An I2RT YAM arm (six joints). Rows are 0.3 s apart.
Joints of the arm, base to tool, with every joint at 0 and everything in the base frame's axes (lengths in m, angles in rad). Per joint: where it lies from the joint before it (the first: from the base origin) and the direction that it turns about. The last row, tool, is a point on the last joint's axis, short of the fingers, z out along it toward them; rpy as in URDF.
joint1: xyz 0 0 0.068 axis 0 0 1
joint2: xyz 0.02 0.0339 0.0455 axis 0 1 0
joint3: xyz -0.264 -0.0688 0 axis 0 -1 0
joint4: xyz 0.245 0.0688 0.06 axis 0 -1 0
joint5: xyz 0.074 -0.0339 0.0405 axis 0 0 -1
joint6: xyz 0.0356 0 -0.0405 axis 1 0 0
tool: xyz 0 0 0 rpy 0 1.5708 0
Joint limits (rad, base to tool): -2.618..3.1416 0..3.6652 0..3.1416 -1.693..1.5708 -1.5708..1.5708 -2.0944..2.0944
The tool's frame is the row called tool.
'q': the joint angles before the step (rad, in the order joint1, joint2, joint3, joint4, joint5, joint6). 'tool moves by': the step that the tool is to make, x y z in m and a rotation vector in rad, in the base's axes. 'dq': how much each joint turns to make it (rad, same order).
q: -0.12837, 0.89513, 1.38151, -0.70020, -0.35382, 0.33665
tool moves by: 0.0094, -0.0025, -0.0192, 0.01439, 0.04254, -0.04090
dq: -0.00005, -0.00690, -0.07891, 0.03424, 0.03771, 0.01906
